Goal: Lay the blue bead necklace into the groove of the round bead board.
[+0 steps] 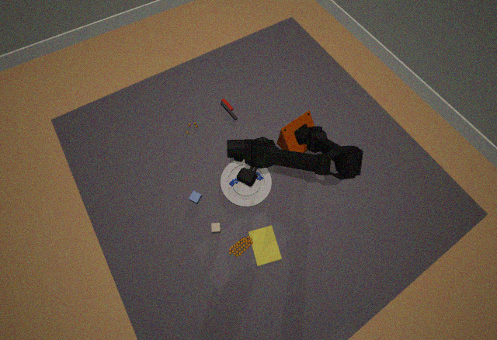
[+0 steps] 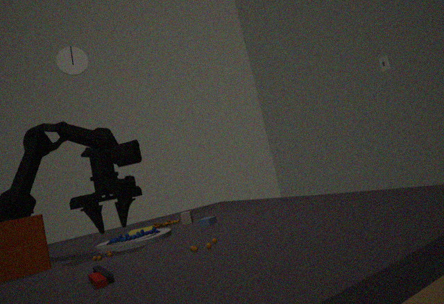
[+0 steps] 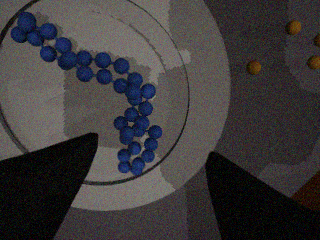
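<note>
Now: gripper tip 50 mm short of the round white bead board, 10 mm to the right of it and 40 mm above it. From my gripper tip the other things lie so: cream cube: 250 mm ahead, 80 mm to the left, 30 mm below; yellow sheet: 140 mm ahead, 240 mm to the left, 40 mm below; light blue cube: 240 mm ahead, 60 mm to the right, 40 mm below.
</note>
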